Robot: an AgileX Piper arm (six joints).
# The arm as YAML. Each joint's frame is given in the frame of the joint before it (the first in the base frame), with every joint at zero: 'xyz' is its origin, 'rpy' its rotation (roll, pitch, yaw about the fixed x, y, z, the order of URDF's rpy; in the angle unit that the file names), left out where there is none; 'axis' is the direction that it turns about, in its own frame. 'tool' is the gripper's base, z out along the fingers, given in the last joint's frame.
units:
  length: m
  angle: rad
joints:
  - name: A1
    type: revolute
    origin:
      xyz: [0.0, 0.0, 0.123]
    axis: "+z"
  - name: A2
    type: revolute
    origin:
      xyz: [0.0, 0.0, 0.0]
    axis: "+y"
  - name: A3
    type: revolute
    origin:
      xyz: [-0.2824, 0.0, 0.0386]
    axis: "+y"
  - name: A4
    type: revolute
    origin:
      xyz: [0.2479, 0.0, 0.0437]
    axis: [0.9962, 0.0, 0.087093]
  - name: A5
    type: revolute
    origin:
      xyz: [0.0, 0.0, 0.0]
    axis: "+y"
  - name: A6
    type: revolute
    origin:
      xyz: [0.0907, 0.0, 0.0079]
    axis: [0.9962, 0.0, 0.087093]
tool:
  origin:
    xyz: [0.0, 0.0, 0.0]
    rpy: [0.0, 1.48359, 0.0]
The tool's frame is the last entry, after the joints.
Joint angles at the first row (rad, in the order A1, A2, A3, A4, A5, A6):
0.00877, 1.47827, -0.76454, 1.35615, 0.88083, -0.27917
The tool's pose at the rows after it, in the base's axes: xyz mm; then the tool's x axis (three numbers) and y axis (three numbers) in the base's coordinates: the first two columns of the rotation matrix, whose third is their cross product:
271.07 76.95 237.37 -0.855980 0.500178 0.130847 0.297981 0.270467 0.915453
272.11 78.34 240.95 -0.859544 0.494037 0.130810 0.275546 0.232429 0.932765
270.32 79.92 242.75 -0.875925 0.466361 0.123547 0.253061 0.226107 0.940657
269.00 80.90 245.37 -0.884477 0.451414 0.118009 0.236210 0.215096 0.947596
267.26 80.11 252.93 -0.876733 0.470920 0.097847 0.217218 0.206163 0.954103
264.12 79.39 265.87 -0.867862 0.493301 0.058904 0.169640 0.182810 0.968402
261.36 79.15 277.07 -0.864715 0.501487 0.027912 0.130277 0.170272 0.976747
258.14 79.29 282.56 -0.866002 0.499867 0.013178 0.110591 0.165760 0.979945
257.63 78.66 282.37 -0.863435 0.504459 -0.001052 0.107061 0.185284 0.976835
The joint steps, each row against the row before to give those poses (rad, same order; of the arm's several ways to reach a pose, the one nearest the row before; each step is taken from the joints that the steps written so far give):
0.00000, 0.02818, 0.00002, 0.16559, 0.08032, -0.12077
0.00002, 0.00211, -0.00003, 0.05058, 0.02514, -0.03276
-0.00002, 0.00002, 0.00001, 0.00444, 0.03272, -0.01991
0.00001, -0.00374, 0.00000, 0.00949, 0.02125, -0.01229
-0.00001, -0.02737, 0.00001, 0.01536, -0.01595, 0.00229
0.00002, -0.04106, 0.00000, 0.03968, -0.01135, -0.01729
-0.00001, -0.03114, -0.00741, 0.01714, -0.00226, -0.00475
0.00001, -0.01968, 0.00001, 0.00301, 0.00388, 0.00019
-0.00002, -0.00557, -0.00001, -0.01524, -0.01479, 0.00000

